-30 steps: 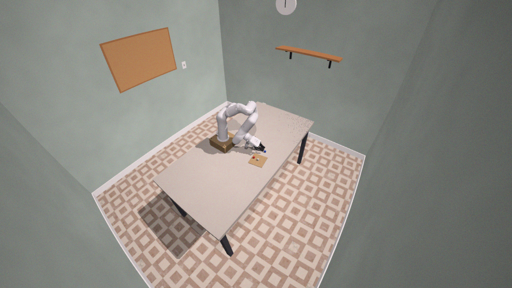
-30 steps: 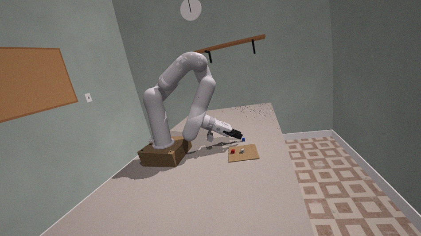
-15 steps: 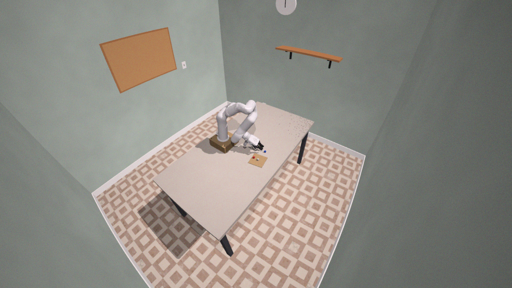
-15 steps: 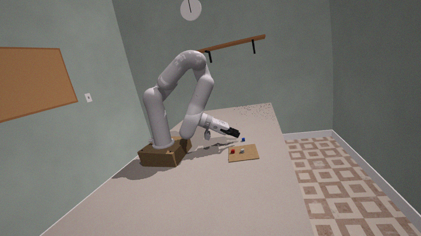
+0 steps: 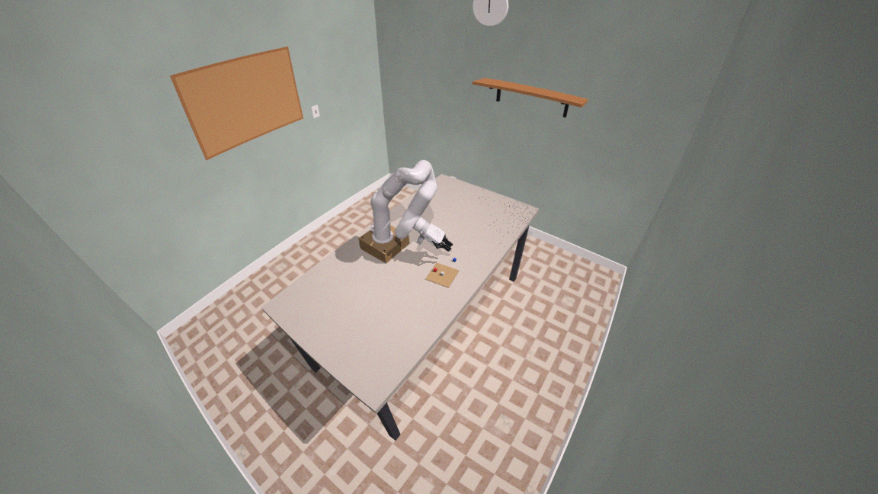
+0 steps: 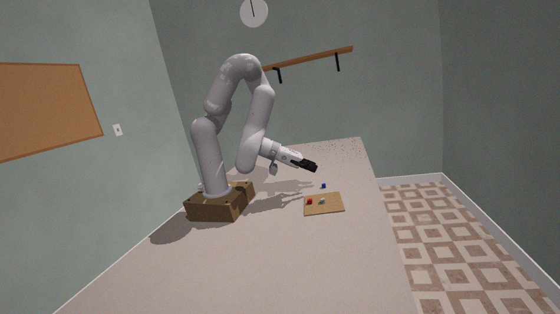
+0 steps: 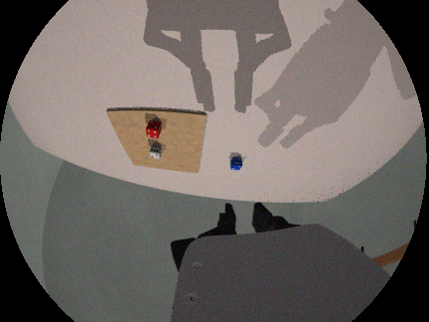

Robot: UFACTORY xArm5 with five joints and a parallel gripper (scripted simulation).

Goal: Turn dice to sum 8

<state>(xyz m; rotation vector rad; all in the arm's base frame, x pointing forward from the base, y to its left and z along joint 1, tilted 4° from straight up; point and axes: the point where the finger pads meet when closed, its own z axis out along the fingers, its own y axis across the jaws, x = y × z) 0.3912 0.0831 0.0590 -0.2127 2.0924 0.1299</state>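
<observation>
Right now my hand is 40 mm short of the blue die, 10 mm to the right of it and 100 mm above it. Round my hand: tan mat 30 mm ahead, 120 mm to the right, 110 mm below; then white die 30 mm ahead, 120 mm to the right, 100 mm below; then red die 20 mm behind, 120 mm to the right, 100 mm below.
</observation>
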